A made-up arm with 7 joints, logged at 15 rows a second.
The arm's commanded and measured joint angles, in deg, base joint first. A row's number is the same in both.
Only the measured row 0 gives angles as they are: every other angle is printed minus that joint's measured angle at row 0.
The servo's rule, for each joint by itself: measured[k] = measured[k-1] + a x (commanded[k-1-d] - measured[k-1]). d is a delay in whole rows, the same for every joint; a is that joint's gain. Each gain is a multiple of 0.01, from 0.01 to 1. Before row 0 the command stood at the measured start. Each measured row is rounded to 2 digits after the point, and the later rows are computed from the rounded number. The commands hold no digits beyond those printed.
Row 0, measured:
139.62, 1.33, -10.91, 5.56, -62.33, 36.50, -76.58
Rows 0 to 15, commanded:
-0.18, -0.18, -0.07, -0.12, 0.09, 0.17, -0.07
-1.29, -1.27, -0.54, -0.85, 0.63, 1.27, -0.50
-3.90, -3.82, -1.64, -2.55, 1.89, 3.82, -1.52
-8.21, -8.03, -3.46, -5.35, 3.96, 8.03, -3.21
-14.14, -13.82, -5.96, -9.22, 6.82, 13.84, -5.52
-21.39, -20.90, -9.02, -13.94, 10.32, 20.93, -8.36
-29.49, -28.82, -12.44, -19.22, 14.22, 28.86, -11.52
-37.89, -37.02, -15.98, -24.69, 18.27, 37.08, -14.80
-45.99, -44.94, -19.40, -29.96, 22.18, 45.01, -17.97
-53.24, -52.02, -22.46, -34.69, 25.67, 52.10, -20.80
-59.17, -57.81, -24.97, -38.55, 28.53, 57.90, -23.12
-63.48, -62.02, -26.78, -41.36, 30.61, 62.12, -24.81
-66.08, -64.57, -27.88, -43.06, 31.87, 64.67, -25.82
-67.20, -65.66, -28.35, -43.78, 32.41, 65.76, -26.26
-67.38, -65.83, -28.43, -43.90, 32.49, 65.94, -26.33
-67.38, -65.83, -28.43, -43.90, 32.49, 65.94, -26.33
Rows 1 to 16, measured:
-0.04, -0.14, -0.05, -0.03, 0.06, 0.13, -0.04
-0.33, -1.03, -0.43, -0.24, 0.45, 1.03, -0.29
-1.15, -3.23, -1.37, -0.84, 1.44, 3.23, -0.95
-2.77, -7.02, -3.00, -2.01, 3.18, 7.02, -2.17
-5.39, -12.39, -5.31, -3.88, 5.69, 12.41, -3.98
-9.07, -19.11, -8.20, -6.50, 8.88, 19.14, -6.35
-13.77, -26.78, -11.51, -9.81, 12.56, 26.82, -9.14
-19.32, -34.87, -15.00, -13.68, 16.50, 34.93, -12.20
-25.45, -42.83, -18.43, -17.91, 20.42, 42.89, -15.32
-31.84, -50.09, -21.57, -22.27, 24.04, 50.17, -18.28
-38.13, -56.19, -24.22, -26.50, 27.14, 56.28, -20.89
-43.96, -60.80, -26.22, -30.36, 29.53, 60.89, -23.01
-49.05, -63.78, -27.51, -33.66, 31.14, 63.88, -24.53
-53.22, -65.27, -28.17, -36.29, 32.02, 65.37, -25.46
-56.48, -65.71, -28.37, -38.27, 32.34, 65.82, -25.93
-58.99, -65.80, -28.42, -39.73, 32.44, 65.91, -26.15
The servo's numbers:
d 0
a 0.23 0.79 0.78 0.26 0.69 0.79 0.54

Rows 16 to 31, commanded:
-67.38, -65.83, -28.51, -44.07, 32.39, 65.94, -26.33
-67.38, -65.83, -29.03, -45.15, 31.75, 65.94, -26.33
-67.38, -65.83, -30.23, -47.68, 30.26, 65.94, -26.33
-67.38, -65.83, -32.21, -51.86, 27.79, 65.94, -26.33
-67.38, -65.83, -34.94, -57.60, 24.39, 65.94, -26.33
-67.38, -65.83, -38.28, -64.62, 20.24, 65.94, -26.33
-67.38, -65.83, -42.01, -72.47, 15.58, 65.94, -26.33
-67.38, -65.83, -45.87, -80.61, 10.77, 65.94, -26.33
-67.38, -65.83, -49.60, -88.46, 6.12, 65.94, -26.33
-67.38, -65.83, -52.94, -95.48, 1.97, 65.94, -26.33
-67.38, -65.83, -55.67, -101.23, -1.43, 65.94, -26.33
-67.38, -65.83, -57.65, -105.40, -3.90, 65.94, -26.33
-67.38, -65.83, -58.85, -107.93, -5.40, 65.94, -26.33
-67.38, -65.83, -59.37, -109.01, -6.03, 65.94, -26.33
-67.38, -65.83, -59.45, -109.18, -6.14, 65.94, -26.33
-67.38, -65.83, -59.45, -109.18, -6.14, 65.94, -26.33
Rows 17 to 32, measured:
-60.92, -65.82, -28.49, -40.86, 32.41, 65.93, -26.25
-62.41, -65.83, -28.91, -41.98, 31.95, 65.94, -26.29
-63.55, -65.83, -29.94, -43.46, 30.78, 65.94, -26.31
-64.43, -65.83, -31.71, -45.64, 28.72, 65.94, -26.32
-65.11, -65.83, -34.23, -48.75, 25.73, 65.94, -26.33
-65.63, -65.83, -37.39, -52.88, 21.94, 65.94, -26.33
-66.03, -65.83, -40.99, -57.97, 17.55, 65.94, -26.33
-66.34, -65.83, -44.80, -63.86, 12.87, 65.94, -26.33
-66.58, -65.83, -48.54, -70.26, 8.21, 65.94, -26.33
-66.76, -65.83, -51.97, -76.82, 3.90, 65.94, -26.33
-66.90, -65.83, -54.86, -83.17, 0.22, 65.94, -26.33
-67.01, -65.83, -57.04, -88.95, -2.62, 65.94, -26.33
-67.10, -65.83, -58.45, -93.88, -4.54, 65.94, -26.33
-67.16, -65.83, -59.17, -97.81, -5.57, 65.94, -26.33
-67.21, -65.83, -59.39, -100.77, -5.96, 65.94, -26.33
-67.25, -65.83, -59.44, -102.96, -6.08, 65.94, -26.33

